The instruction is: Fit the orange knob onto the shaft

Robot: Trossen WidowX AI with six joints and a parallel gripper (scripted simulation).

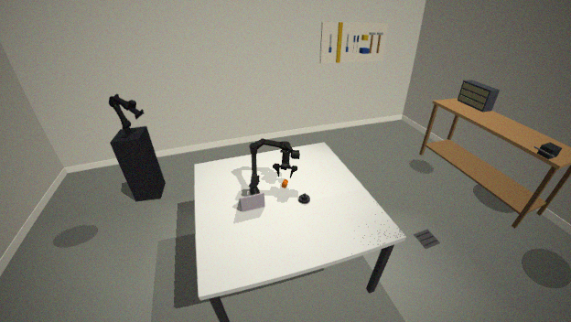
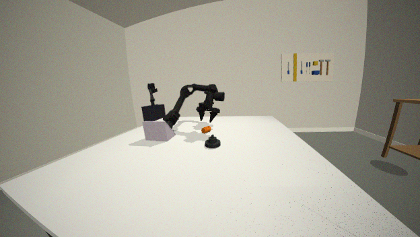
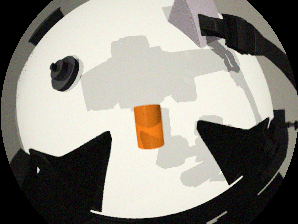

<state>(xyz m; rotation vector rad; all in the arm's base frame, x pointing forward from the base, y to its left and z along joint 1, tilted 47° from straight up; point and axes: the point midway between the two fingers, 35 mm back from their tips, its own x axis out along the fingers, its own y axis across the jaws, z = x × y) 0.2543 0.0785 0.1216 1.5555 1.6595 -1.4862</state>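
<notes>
The orange knob lies 6 cm below my gripper tip. From my gripper tip the other things lie so: dark round pedestal: 20 cm to the right, 11 cm ahead, 5 cm below.
</notes>
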